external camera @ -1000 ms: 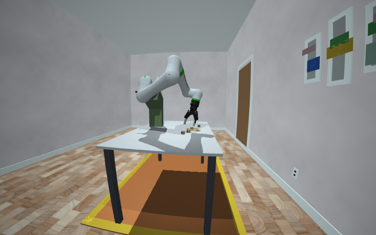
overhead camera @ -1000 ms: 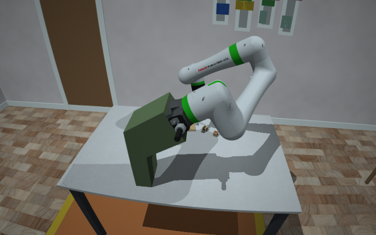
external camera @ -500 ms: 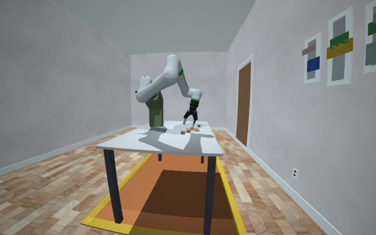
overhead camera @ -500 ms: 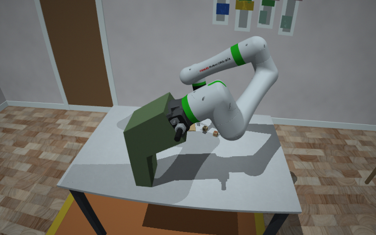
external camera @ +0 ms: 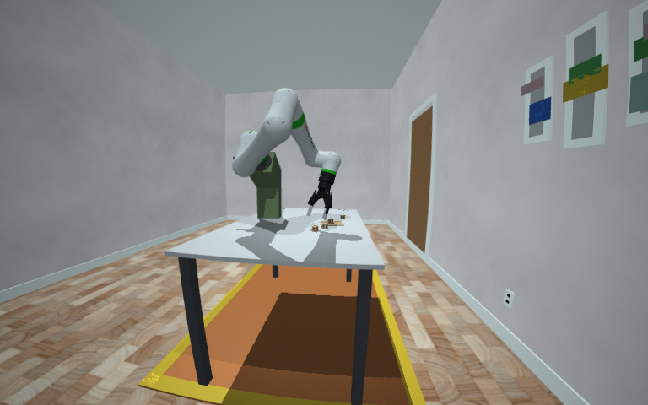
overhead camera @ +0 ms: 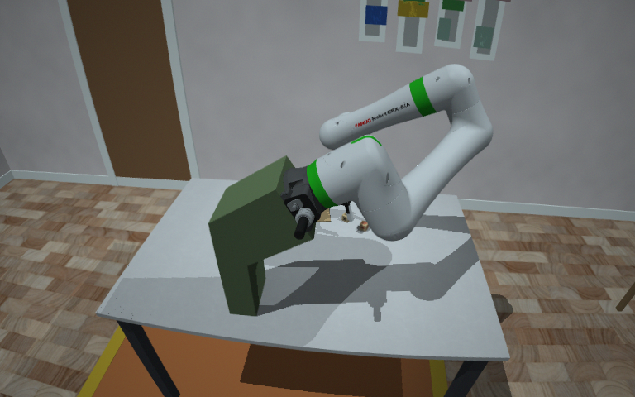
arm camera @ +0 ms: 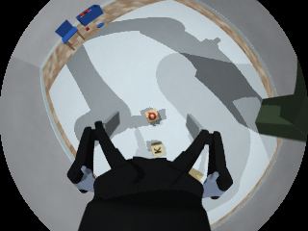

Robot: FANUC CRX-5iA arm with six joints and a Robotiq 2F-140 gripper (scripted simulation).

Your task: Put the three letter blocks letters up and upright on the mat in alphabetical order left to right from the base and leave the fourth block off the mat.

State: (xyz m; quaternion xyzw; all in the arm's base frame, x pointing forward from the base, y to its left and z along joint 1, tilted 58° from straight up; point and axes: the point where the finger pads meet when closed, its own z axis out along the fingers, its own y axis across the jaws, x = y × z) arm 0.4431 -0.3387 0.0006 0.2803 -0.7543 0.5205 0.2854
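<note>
Now: the tan mat 22 cm to the left of my hand, 8 cm below it and 8 cm ahead of it.
</note>
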